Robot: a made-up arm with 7 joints.
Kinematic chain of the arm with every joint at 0, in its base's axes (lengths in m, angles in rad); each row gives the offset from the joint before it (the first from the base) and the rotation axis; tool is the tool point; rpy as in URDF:
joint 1: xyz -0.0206 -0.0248 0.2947 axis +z
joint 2: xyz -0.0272 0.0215 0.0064 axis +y
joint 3: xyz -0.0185 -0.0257 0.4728 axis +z
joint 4: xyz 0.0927 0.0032 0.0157 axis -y
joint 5: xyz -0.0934 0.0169 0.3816 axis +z
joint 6: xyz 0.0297 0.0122 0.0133 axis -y
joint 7: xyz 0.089 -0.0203 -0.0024 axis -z
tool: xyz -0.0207 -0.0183 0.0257 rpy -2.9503 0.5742 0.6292
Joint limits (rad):
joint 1: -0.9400..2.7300
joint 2: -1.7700..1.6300
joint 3: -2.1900..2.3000
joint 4: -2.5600..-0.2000
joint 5: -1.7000..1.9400
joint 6: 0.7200..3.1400
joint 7: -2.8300..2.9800
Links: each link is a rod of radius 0.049 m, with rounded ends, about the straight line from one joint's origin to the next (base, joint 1, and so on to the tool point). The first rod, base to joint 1, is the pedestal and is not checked.
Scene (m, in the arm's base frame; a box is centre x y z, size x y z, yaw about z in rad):
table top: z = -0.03
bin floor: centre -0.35 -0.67 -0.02 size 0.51 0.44 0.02 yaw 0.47
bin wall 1: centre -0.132 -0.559 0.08 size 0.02 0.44 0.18 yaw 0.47
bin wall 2: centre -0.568 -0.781 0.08 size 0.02 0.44 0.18 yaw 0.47
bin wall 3: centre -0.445 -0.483 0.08 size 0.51 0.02 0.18 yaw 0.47
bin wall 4: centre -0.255 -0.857 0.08 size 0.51 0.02 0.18 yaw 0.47
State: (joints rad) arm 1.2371 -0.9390 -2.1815 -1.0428 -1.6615 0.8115 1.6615
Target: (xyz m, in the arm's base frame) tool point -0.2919 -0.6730 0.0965
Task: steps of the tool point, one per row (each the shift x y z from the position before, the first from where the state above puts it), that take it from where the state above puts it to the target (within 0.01 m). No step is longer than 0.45 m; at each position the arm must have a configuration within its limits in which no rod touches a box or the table.
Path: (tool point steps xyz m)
1: 0.0429 0.0790 0.1021
2: 0.0591 0.1072 0.0849
3: -0.2528 -0.0524 -0.3120
4: -0.1698 0.1387 -0.2971

